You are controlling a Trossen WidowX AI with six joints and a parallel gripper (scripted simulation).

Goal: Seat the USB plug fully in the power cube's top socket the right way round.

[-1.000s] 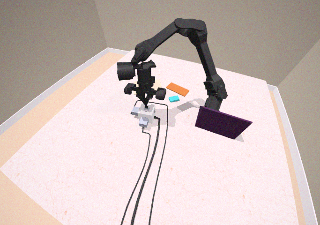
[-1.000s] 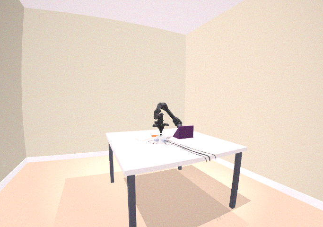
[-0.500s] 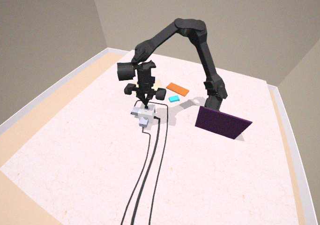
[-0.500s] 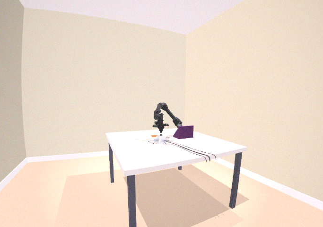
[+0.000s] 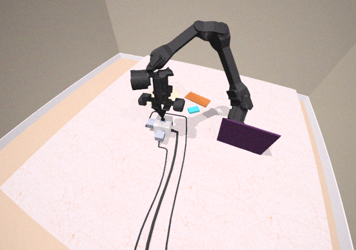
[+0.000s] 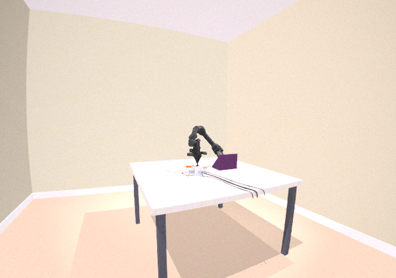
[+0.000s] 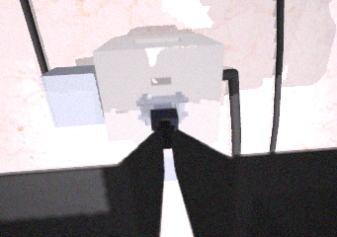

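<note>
Now: the black USB plug 2 cm below my gripper tip. Also, from my gripper tip: grey socket (4 cm below); pale card (11 cm ahead, 25 cm to the right, 10 cm below); teal block (11 cm behind, 19 cm to the right, 10 cm below).
</note>
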